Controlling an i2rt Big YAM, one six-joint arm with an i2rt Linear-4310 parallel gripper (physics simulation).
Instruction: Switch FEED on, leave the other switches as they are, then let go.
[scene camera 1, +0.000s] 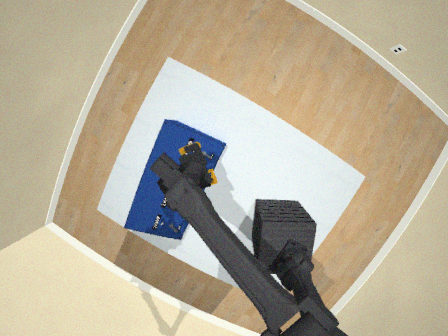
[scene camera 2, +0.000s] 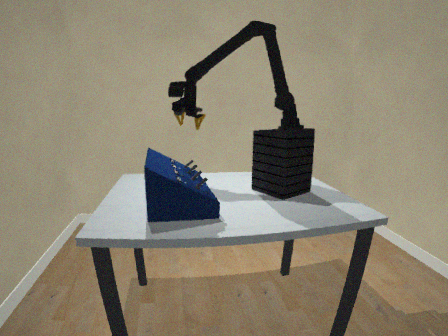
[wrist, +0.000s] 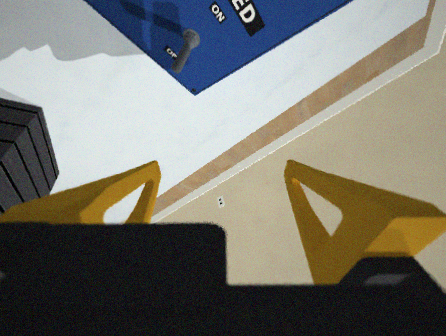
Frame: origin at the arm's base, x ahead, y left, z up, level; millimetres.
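Seen in the pictures: gripper, fingertip midpoint: (scene camera 1: 204, 156) (scene camera 2: 189, 127) (wrist: 222, 167); arm's base at its link origin: (scene camera 1: 289, 256) (scene camera 2: 290, 129).
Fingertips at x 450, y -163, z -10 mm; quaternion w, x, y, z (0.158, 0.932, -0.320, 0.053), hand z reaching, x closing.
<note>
Pixels of each thing's middle, then the offset from my fingertips to it. "pt": a spot on its surface instead. Level surfaces: height alone.
- blue sloped switch box at the middle of its body: (scene camera 2: 173, 183) (scene camera 1: 172, 182) 76 mm ahead, 210 mm left, 219 mm down
- FEED lever at the middle of its body: (wrist: 183, 55) (scene camera 1: 207, 156) (scene camera 2: 189, 163) 0 mm ahead, 23 mm left, 171 mm down
- OFF mark at a spot on its surface: (wrist: 170, 51) pt 17 mm back, 28 mm left, 207 mm down
- FEED label at a spot on its surface: (wrist: 247, 19) pt 81 mm ahead, 6 mm left, 158 mm down
- table at its surface level: 285 mm down
The blue sloped switch box (scene camera 1: 144, 197) (scene camera 2: 177, 195) (wrist: 285, 25) stands on the white table. At its FEED end, the FEED lever (scene camera 1: 208, 155) (scene camera 2: 190, 163) (wrist: 184, 51) is grey; in the wrist view it reaches across the OFF mark (wrist: 170, 51), away from the ON mark (wrist: 217, 12). Part of the FEED label (wrist: 247, 19) shows there. My gripper (scene camera 1: 201, 162) (scene camera 2: 189, 126) (wrist: 222, 167) is open and empty, high above the FEED end, touching nothing. The arm hides the middle levers in scene camera 1; their settings cannot be told.
A dark ribbed pedestal (scene camera 1: 285, 235) (scene camera 2: 283, 162) (wrist: 25, 155) carries the arm and stands on the table (scene camera 1: 280, 150) (scene camera 2: 250, 230) (wrist: 100, 115), beyond the levers' low side of the box. Another lever (scene camera 1: 174, 226) stands at the far end from FEED, its label unreadable.
</note>
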